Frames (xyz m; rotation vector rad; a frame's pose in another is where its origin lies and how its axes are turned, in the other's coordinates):
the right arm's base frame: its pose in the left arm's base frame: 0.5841 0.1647 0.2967 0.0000 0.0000 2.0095
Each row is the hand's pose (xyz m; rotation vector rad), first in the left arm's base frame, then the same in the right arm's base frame.
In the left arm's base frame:
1: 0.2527 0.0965 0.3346 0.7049 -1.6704 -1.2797
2: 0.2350 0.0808 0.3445 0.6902 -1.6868 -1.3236
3: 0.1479 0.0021 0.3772 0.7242 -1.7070 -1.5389
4: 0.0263 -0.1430 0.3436 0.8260 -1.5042 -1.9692
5: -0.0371 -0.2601 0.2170 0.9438 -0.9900 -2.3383
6: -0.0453 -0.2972 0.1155 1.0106 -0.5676 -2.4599
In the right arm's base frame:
1: 0.0790 0.3290 0.0379 1.1657 1.6842 1.8269
2: 0.0723 0.3517 0.0478 1.1697 1.6511 1.7935
3: 0.0381 0.4640 0.0805 1.0764 1.5616 1.6414
4: -0.0416 0.6357 0.0469 0.7472 1.3594 1.4950
5: -0.1207 0.7428 -0.0797 0.2757 1.1112 1.4702
6: -0.1508 0.7660 -0.1812 -0.0517 0.9515 1.4890

